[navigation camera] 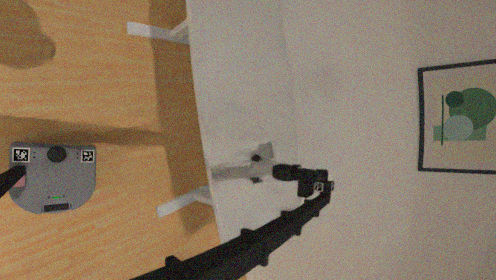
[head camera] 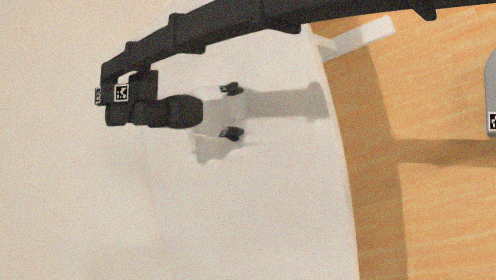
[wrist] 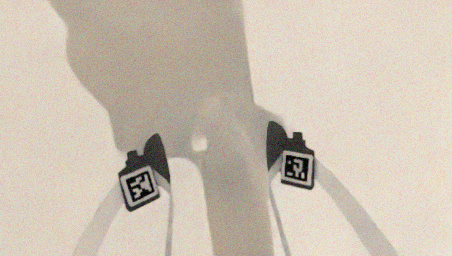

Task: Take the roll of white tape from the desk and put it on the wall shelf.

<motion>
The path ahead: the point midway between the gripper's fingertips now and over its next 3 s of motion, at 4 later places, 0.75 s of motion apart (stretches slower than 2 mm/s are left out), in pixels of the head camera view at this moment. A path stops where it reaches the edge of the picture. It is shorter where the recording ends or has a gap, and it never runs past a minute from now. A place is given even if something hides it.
My gripper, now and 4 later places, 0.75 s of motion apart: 240,111; 230,111; 221,111; 194,111; 191,111
</motion>
